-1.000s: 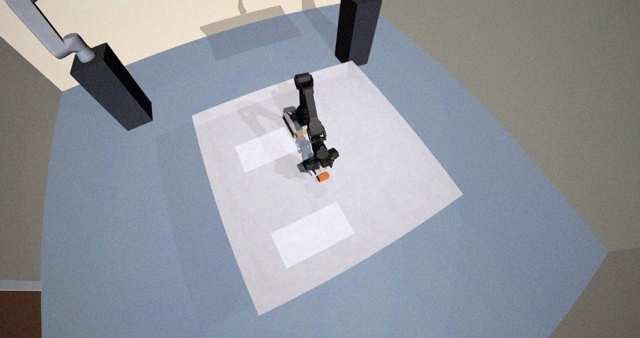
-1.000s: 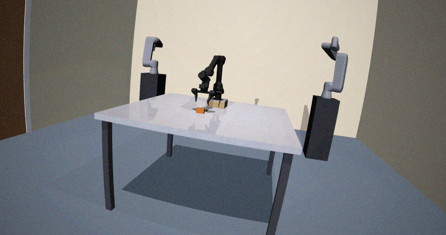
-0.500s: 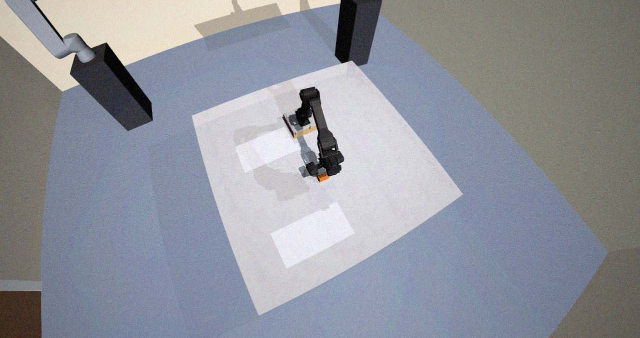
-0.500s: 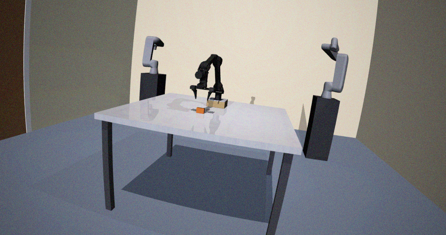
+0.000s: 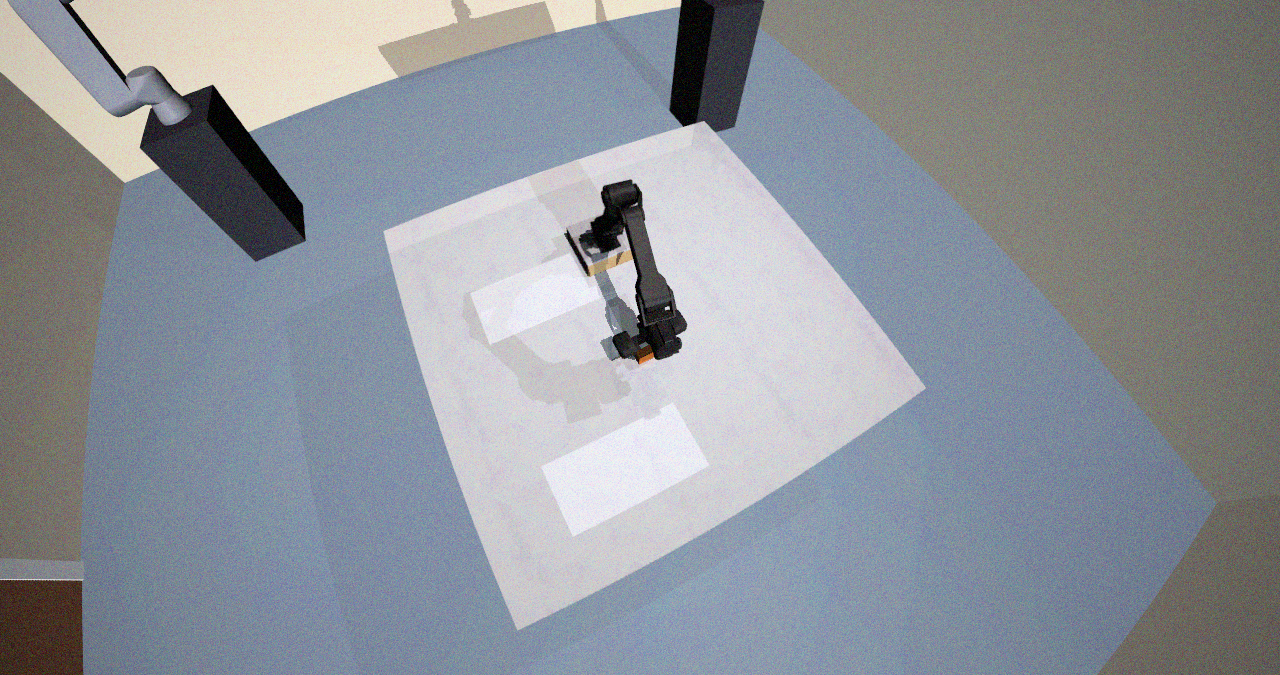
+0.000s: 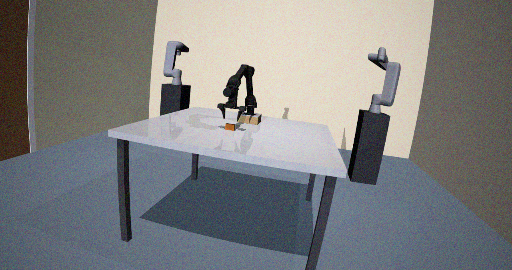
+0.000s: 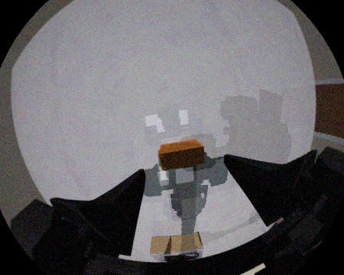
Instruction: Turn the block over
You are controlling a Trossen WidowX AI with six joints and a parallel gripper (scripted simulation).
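My gripper tip is 50 mm above the block and 10 mm past it.
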